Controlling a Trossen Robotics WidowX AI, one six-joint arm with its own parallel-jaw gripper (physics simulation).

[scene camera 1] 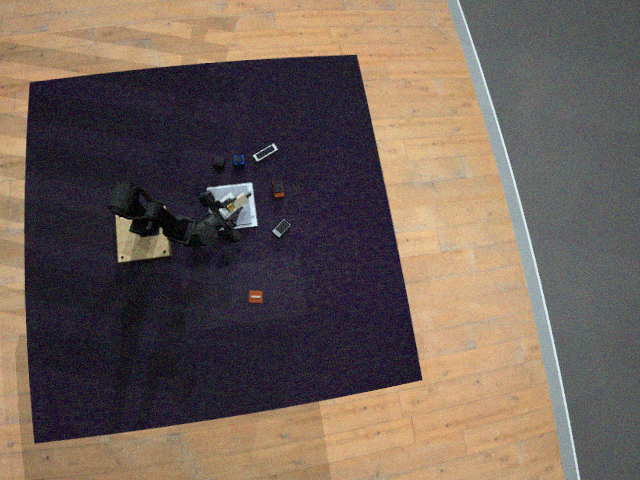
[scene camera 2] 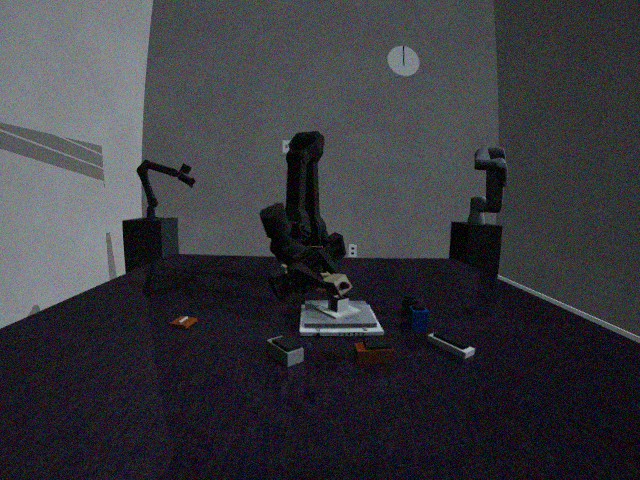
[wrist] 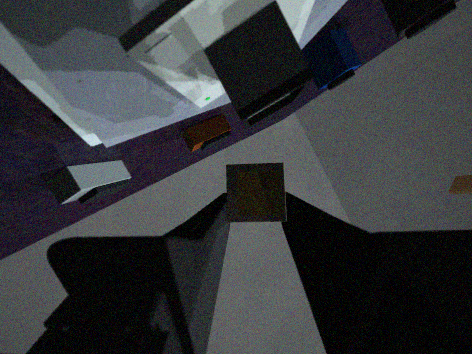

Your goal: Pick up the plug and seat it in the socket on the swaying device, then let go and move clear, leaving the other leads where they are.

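Observation:
The plug, a beige block (scene camera 1: 240,201) (scene camera 2: 339,284) with a yellow square face (wrist: 256,192), is held between the fingers of my gripper (scene camera 1: 227,207) (scene camera 2: 330,283), which is shut on it. The swaying device is a flat grey-white slab (scene camera 1: 250,217) (scene camera 2: 310,323) (wrist: 100,100) under the gripper. The socket (scene camera 2: 338,304) is a small pale block on a tilted white plate on top of the device. In scene camera 2 the plug shows just above the socket; whether they touch cannot be told. In the wrist view a dark box (wrist: 257,60), apparently the socket block, is ahead of the plug.
Around the device lie an orange block (scene camera 1: 278,192) (scene camera 2: 373,353) (wrist: 206,132), a grey block (scene camera 1: 278,231) (scene camera 2: 293,356) (wrist: 102,175), a blue block (scene camera 1: 238,160) (scene camera 2: 419,320) (wrist: 327,57), a black block (scene camera 1: 219,162), a long white piece (scene camera 1: 256,157) (scene camera 2: 468,353) and a flat orange piece (scene camera 1: 255,300) (scene camera 2: 179,323).

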